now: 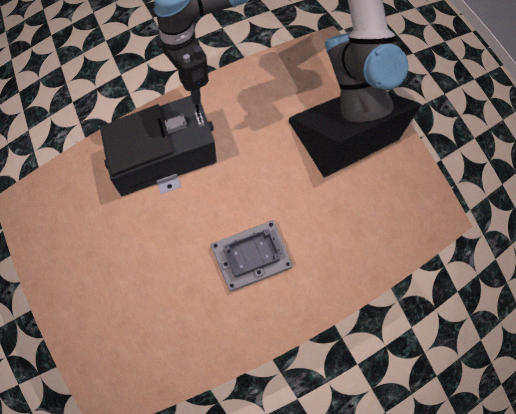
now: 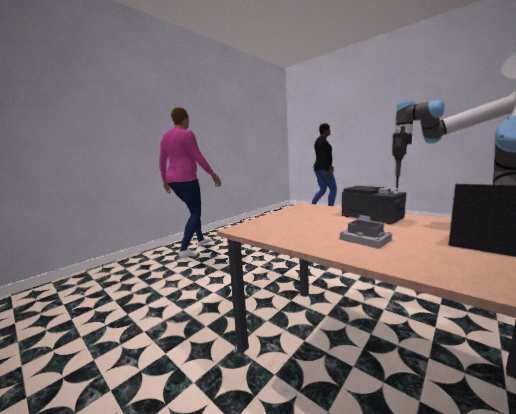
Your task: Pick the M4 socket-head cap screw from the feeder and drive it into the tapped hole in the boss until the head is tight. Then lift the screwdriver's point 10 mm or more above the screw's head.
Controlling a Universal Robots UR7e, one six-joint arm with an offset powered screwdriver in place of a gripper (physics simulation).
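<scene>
My screwdriver [image 1: 198, 111] [image 2: 397, 188] points down, its thin tip at the small silver pick-up slot on the right part of the black feeder [image 1: 137, 137] [image 2: 370, 206]. Contact between tip and slot cannot be made out. The M4 screw is too small to tell, at the slot or on the tip. The grey housing [image 1: 272, 270] [image 2: 367, 240] lies flat on the table, apart from the feeder. It has dark corner holes and round bosses at its edge, one boss [image 1: 259, 272] on the near side and another [image 1: 225, 264] on the left. Which has the tapped hole cannot be told.
A small metal tab [image 1: 162, 188] with a dark hole is at the feeder's near side. The black robot pedestal [image 1: 345, 150] [image 2: 482, 217] stands on the wooden table [image 1: 150, 310] [image 2: 300, 230]. Two people, in pink [image 2: 181, 155] and in black [image 2: 323, 152], are beyond the table.
</scene>
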